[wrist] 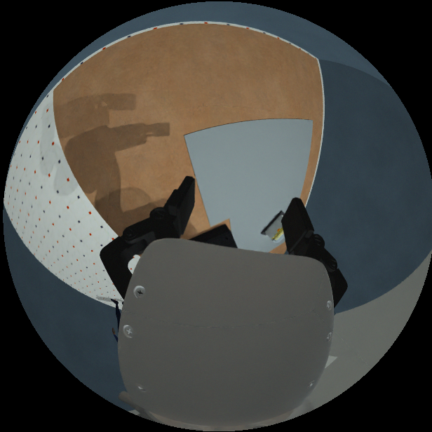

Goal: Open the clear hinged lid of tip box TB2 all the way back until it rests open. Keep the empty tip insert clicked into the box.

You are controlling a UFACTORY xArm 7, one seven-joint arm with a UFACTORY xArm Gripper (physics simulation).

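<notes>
A small box (273, 228) with a dark edge, a pale greyish face and a bit of yellow stands on the grey mat (250, 165), near the right finger in the wrist view. It may be tip box TB2; no label is readable, and its lid and insert are too small to tell apart. My gripper (242, 199) is open, with its two black fingers wide apart and nothing between them. It is above the table, apart from the box. The gripper's grey housing hides the lower middle of the view.
A black object (217, 236) shows partly beside the mat's lower left corner, cut off by the housing. The brown table top (210, 75) lies around the mat. A white dotted surface (37, 165) runs along the left. Arm shadows fall on the table at left.
</notes>
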